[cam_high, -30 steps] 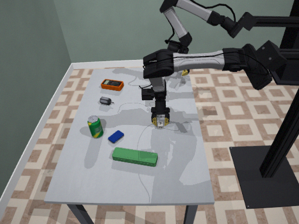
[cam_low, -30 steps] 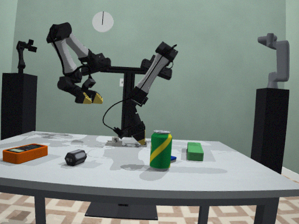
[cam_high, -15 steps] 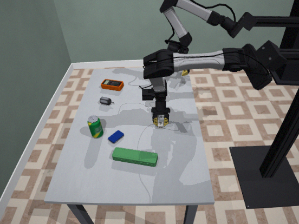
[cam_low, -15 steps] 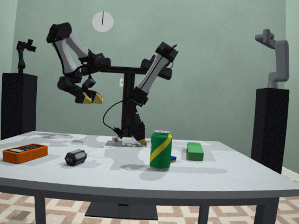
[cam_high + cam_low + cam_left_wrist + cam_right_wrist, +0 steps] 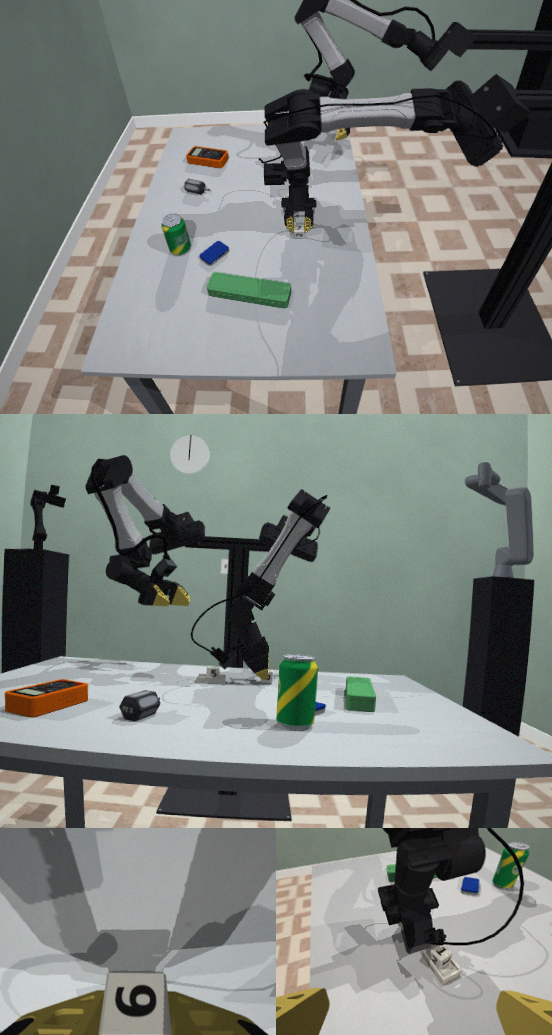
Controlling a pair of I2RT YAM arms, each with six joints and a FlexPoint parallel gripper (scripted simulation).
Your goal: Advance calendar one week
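Now: left hand 130 mm to the left of the pale calendar tray, 30 mm short of it and 10 mm above it. Round my left hand: orange multimeter (370 mm to the right, 370 mm ahead); blue block (240 mm ahead, 100 mm to the left, 10 mm below); dark grey object (360 mm ahead, 190 mm to the right).
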